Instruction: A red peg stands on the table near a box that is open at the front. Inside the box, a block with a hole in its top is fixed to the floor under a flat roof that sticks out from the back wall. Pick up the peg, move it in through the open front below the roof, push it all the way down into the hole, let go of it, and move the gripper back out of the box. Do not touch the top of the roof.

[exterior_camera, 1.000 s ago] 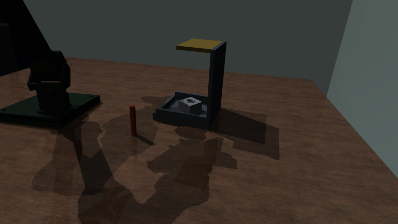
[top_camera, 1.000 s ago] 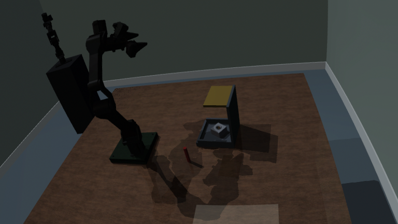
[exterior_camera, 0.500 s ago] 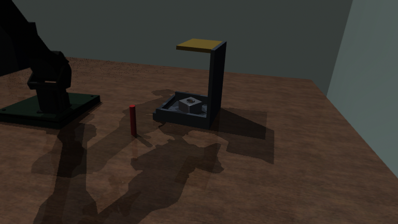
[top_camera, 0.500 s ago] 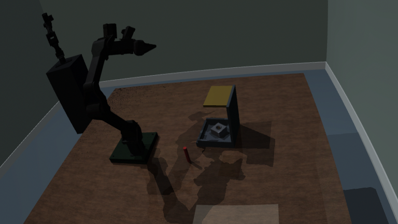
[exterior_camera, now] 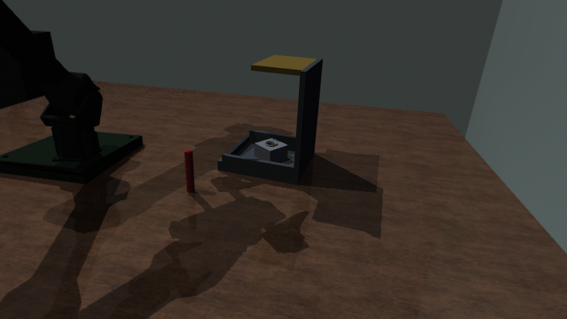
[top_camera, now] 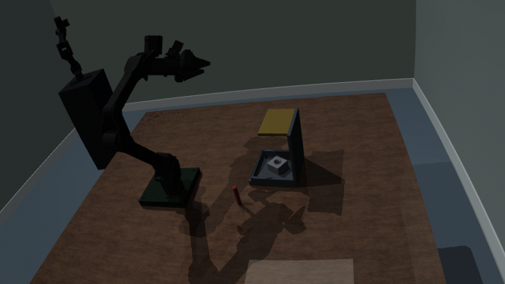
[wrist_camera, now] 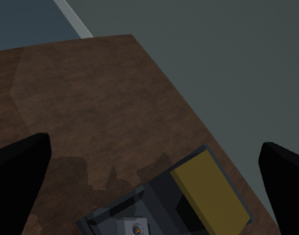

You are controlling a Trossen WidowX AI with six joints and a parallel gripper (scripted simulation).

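The red peg lies 40 mm ahead of my gripper tip, 270 mm to the right of it and 350 mm below it. Round my gripper tip: yellow roof 200 mm ahead, 140 mm to the right, 170 mm below; then back wall 250 mm ahead, 160 mm to the right, 270 mm below.
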